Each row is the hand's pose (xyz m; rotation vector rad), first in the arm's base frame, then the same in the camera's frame.
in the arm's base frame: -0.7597 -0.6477 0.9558 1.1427 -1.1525 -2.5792
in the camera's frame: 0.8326 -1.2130 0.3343 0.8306 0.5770 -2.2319
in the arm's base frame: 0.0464 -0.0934 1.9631 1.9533 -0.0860 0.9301
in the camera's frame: 1.6103 -0.8271 1.4379 -2.6142 -0.7856 -0.9951
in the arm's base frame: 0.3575 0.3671 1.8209 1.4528 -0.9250 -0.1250
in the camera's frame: 1.4288 -0.3713 1.7352 2.4033 0.3021 -0.0893
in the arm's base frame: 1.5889 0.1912 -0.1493 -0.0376 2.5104 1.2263
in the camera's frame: 0.8824 1.5107 0.4749 0.7098 -1.4947 -2.1237
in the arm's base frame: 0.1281 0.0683 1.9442 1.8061 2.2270 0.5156
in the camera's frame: 1.5524 -0.7044 1.5594 -0.5503 -2.0877 -0.9546
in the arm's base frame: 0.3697 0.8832 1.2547 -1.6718 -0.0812 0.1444
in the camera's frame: 0.7832 0.0364 1.7989 -0.6033 -0.5591 1.0240
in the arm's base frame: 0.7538 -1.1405 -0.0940 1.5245 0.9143 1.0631
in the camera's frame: 1.2086 0.4074 -0.5976 -1.7696 -1.4546 -1.7557
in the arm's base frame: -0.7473 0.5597 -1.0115 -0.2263 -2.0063 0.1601
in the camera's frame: -1.1062 0.0157 0.0908 1.2357 -1.4529 -0.0639
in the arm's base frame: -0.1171 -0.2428 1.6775 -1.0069 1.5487 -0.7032
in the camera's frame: 1.4197 -0.8791 1.1353 -1.0663 1.2480 0.8292
